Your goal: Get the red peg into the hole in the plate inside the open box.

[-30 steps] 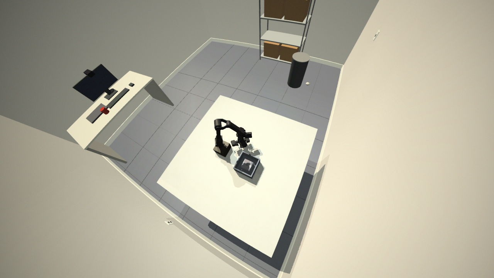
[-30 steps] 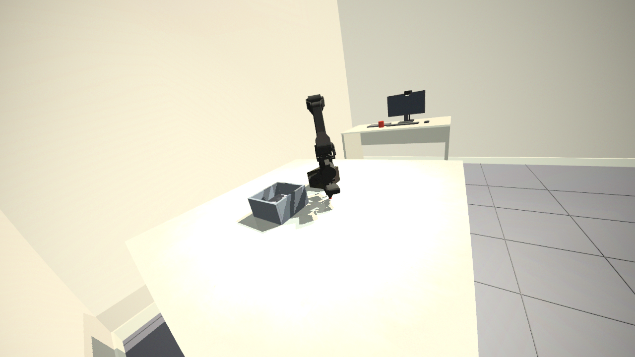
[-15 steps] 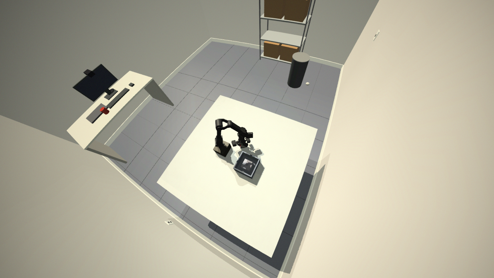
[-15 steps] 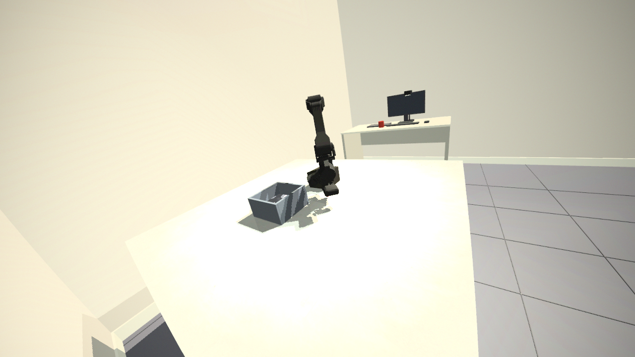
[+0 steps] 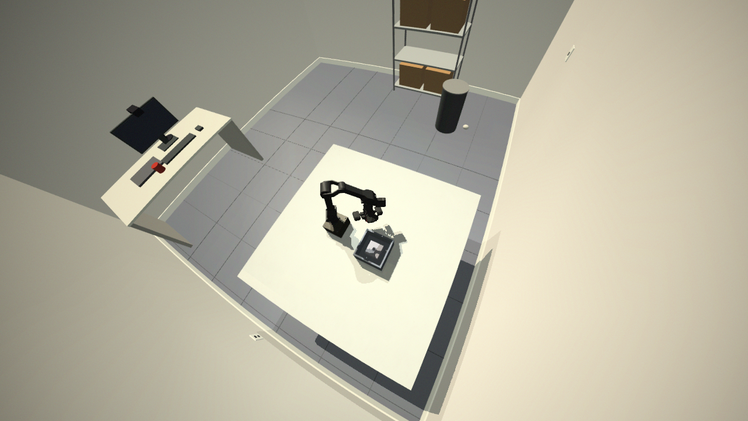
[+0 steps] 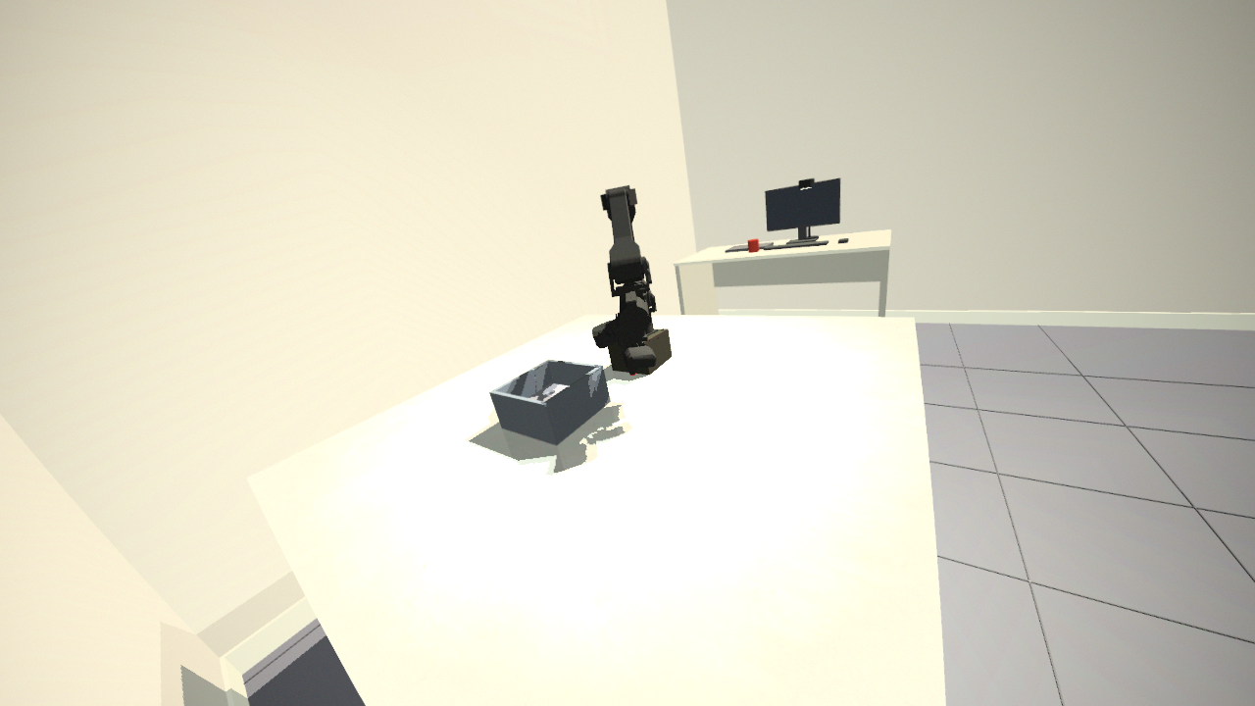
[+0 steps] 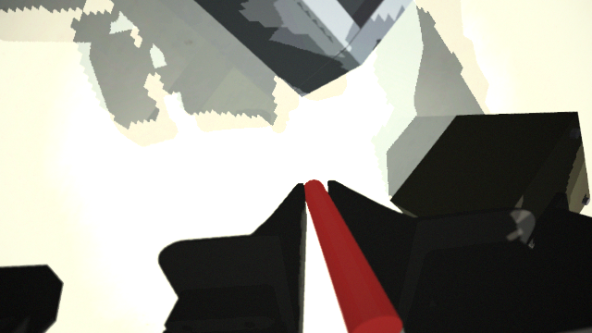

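My gripper tip is 140 mm to the left of the pale plate, 140 mm short of it and 20 mm above it. From my gripper tip the other things lie so: grey box (140 mm to the right, 140 mm ahead, 40 mm below); red peg (30 mm above, 10 mm to the left).
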